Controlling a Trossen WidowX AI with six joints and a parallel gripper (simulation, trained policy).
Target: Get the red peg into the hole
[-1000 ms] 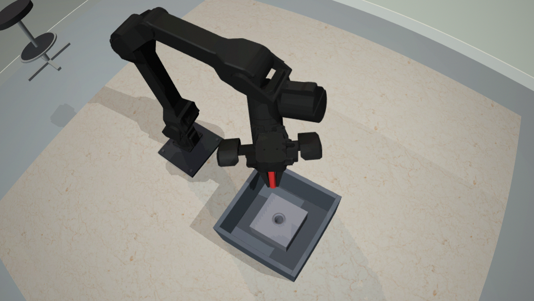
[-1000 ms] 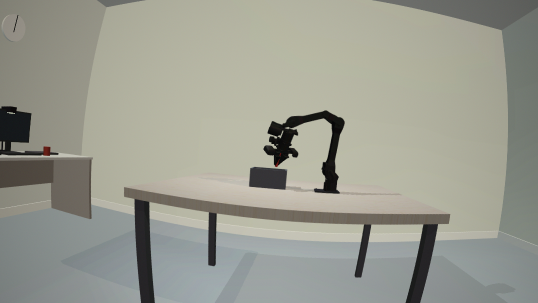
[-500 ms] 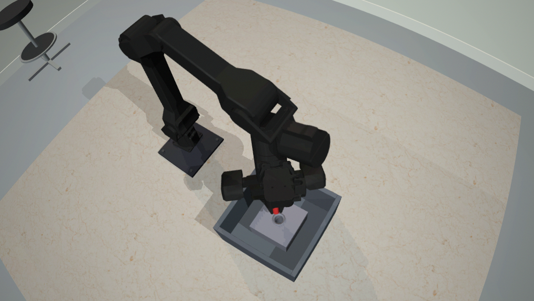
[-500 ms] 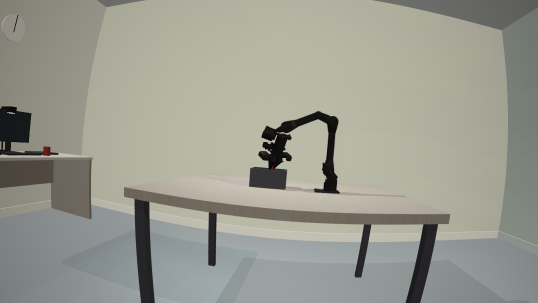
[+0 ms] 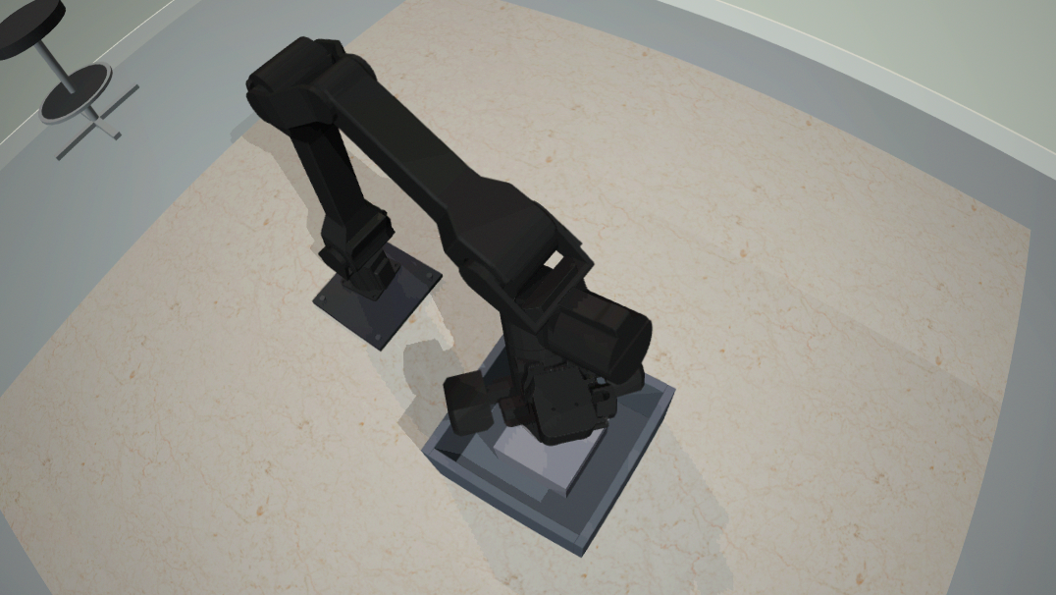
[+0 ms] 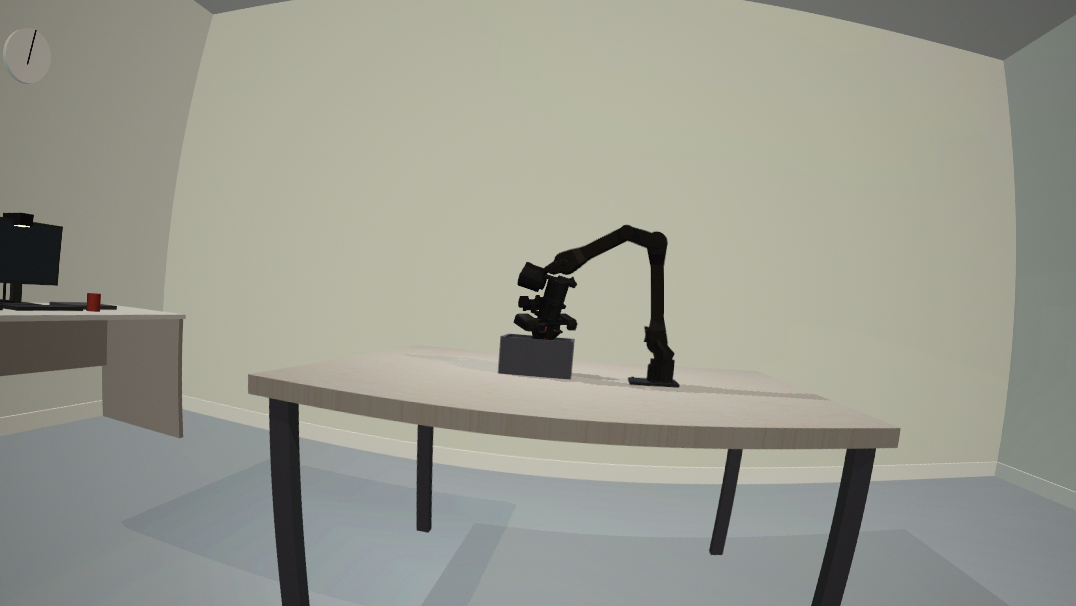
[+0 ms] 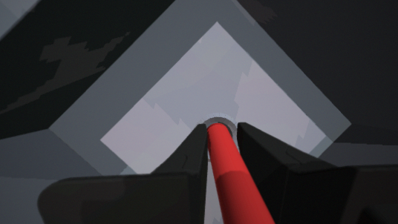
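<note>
My gripper tip is now 20 mm above the grey plate. From my gripper tip the other things lie so: grey box (40 mm below); red peg (20 mm above, 10 mm to the left).
</note>
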